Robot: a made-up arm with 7 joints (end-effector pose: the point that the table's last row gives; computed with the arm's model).
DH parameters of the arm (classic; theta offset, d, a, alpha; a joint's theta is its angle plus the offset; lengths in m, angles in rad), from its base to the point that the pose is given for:
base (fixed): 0 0 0 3.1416
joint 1: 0 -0.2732 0 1.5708
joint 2: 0 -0.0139 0 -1.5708
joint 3: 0 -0.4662 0 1.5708
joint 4: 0 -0.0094 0 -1.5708
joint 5: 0 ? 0 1.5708
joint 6: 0 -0.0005 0 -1.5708
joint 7: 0 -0.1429 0 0
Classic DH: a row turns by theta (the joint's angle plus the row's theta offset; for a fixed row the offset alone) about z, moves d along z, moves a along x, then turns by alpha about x.
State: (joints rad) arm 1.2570 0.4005 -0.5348 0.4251 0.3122 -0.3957 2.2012
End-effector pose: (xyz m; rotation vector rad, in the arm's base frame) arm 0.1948 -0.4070 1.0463 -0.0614 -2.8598 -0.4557
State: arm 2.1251 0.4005 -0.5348 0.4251 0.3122 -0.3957 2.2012
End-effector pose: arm -0.1846 -0.4117 1.0463 -1.3170 -2.6884 -0.5897
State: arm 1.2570 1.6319 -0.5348 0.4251 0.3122 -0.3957 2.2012
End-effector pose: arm 0.3278 -0.8166 0.1089 0.0591 -1.8509 -1.7697
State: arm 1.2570 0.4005 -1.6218 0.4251 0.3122 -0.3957 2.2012
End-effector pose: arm 0.2150 -0.2802 1.0947 -1.5200 2.6964 0.4392
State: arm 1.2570 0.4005 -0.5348 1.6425 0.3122 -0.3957 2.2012
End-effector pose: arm 0.3711 -0.4424 0.5757 0.1856 -1.6661 -1.1556
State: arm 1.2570 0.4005 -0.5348 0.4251 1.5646 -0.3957 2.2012
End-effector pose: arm 0.2526 -0.3996 1.0186 -1.2915 -2.0087 0.1703
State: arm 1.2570 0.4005 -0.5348 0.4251 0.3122 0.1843 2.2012
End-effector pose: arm 0.2291 -0.4599 0.9944 -0.0593 -2.3688 -1.0190
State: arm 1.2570 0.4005 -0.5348 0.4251 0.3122 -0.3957 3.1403
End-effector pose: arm 0.1948 -0.4070 1.0463 -1.3062 -2.4429 -0.2373
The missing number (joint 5, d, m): -0.3055
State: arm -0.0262 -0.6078 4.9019 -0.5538 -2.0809 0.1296 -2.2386
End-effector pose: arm -0.5172 -0.2644 0.9344 -2.1943 0.4374 -0.7358
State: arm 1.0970 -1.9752 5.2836 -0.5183 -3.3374 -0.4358 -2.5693
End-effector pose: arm -0.4839 0.6139 -0.1542 1.1122 -0.2511 1.3164
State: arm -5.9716 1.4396 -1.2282 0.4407 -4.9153 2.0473 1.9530
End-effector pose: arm 0.6736 -0.1551 0.1945 -0.4508 0.3189 -1.0973
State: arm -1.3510 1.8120 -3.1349 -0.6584 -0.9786 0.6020 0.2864
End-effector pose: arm 0.2350 0.7178 -0.1409 0.5936 -0.9477 0.4233
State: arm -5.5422 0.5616 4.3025 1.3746 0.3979 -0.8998 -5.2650
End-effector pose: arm 0.3514 0.0974 0.9128 2.9281 0.2030 -0.3870
